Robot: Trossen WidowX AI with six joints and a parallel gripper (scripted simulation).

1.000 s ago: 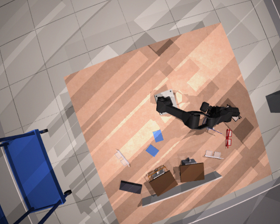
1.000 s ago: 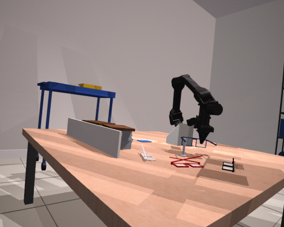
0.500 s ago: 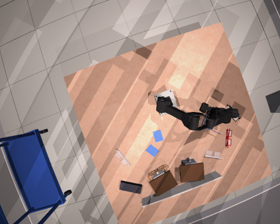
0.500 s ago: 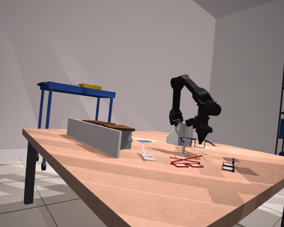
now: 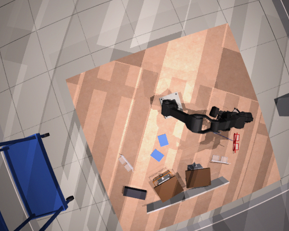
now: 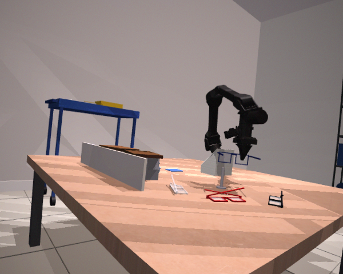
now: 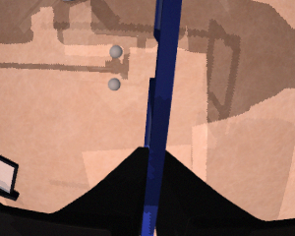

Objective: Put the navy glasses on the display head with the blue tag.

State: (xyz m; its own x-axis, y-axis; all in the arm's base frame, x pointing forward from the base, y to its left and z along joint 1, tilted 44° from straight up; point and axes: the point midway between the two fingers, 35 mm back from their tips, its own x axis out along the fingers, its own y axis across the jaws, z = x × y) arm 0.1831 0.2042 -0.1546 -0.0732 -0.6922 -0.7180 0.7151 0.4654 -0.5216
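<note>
Now: gripper tip 110 mm short of the grey peg stand, 90 mm above it and 10 mm to the left of it. The rest, counted from my gripper tip: dark case (720 mm to the right, 310 mm ahead, 100 mm below).
</note>
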